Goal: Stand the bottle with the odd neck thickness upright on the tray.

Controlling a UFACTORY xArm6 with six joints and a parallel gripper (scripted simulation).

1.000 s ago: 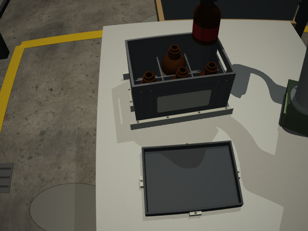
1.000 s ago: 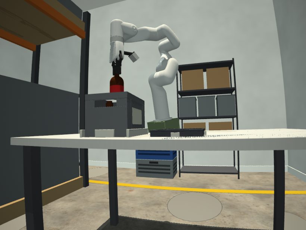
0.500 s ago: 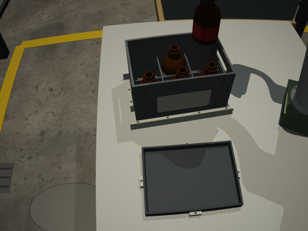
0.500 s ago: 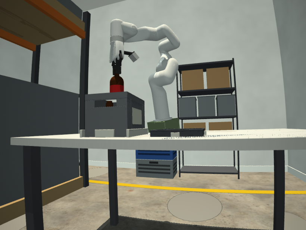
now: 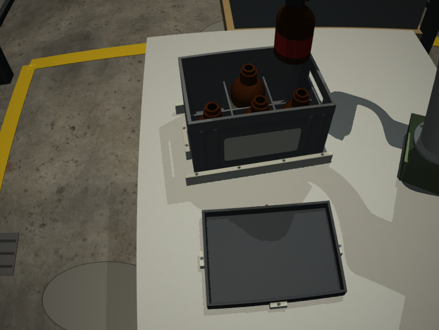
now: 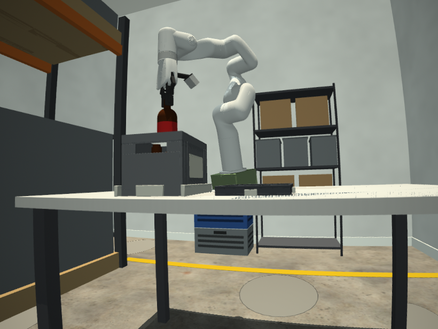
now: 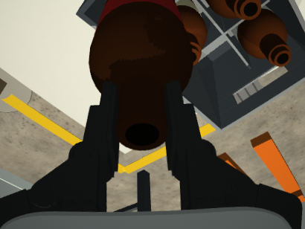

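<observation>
Right now the glass bottle is 70 mm below my hand. The rest, counted from my hand: dark tray 80 mm ahead, 340 mm to the left, 320 mm below; dark crate 80 mm ahead, 50 mm to the left, 250 mm below.
</observation>
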